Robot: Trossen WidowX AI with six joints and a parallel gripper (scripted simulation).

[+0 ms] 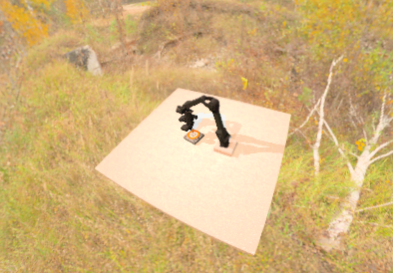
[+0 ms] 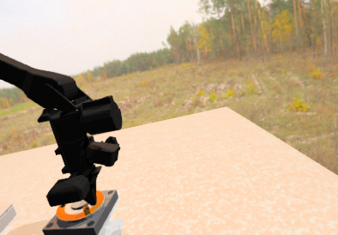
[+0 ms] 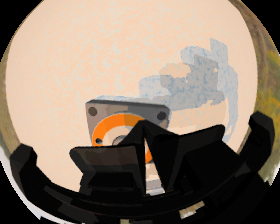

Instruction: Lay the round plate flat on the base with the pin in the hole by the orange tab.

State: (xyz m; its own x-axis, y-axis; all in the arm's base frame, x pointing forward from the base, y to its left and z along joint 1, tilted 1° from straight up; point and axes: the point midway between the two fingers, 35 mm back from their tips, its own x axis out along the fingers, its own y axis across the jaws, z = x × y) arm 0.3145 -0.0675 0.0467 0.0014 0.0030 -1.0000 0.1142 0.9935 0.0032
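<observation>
Now: the round plate 30 mm behind my gripper tip, 10 mm to the left of it and 10 mm below it. The rest, counted from my gripper tip: grey square base (40 mm behind, 30 mm to the left, 20 mm below).
</observation>
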